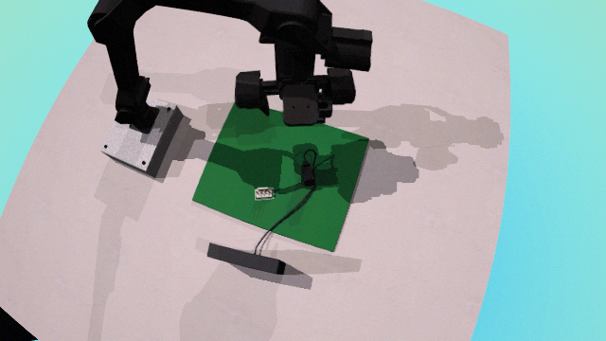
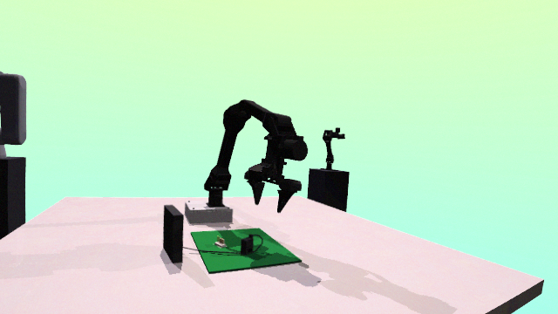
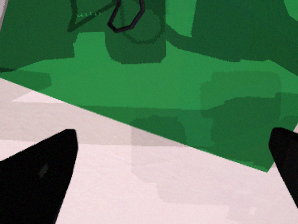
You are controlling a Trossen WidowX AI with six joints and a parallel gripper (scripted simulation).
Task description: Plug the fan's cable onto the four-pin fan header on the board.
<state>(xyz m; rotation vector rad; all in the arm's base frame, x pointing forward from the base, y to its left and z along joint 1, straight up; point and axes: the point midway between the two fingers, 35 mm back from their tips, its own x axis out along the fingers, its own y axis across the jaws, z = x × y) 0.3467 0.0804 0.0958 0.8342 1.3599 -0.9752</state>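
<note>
Right now my gripper tip is 9 cm above the black plug, 8 cm to the left of it and 5 cm short of it. Also, from my gripper tip: black fan 26 cm to the right, 5 cm below, 1 cm ahead; green board 13 cm below, 8 cm to the right, 1 cm behind; four-pin fan header 13 cm to the right, 11 cm below, 2 cm behind.
</note>
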